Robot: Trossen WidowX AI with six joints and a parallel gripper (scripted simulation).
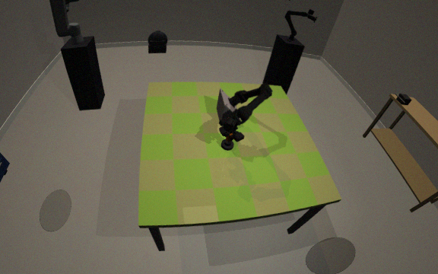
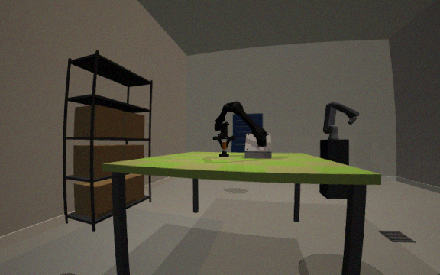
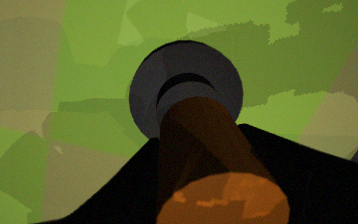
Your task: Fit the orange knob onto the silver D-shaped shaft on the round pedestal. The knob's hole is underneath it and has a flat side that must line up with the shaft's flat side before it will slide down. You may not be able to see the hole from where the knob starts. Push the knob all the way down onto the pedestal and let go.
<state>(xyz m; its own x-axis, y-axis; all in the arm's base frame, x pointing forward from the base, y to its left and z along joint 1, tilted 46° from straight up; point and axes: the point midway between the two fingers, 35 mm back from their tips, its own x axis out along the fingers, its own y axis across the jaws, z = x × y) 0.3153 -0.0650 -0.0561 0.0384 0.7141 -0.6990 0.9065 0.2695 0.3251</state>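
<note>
The orange knob lies 30 mm above my gripper tip. The rest, counted from my gripper tip: round pedestal: 40 mm below.
</note>
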